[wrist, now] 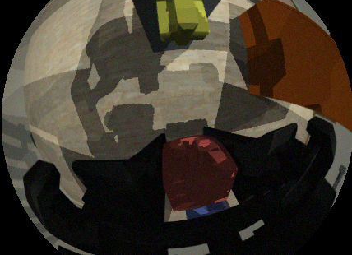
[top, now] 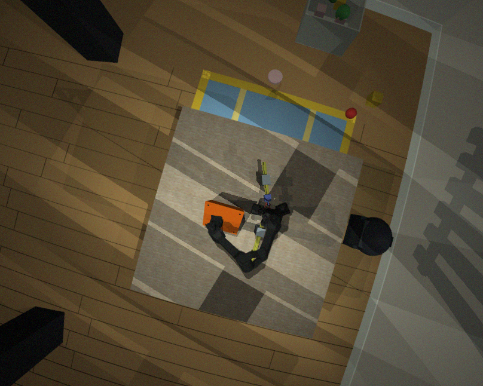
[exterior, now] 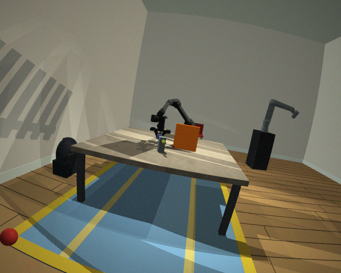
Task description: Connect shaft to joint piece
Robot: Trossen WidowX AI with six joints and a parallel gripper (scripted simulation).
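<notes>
Now: gripper tip 4 cm below the red square joint piece and 2 cm to the right of it.
</notes>
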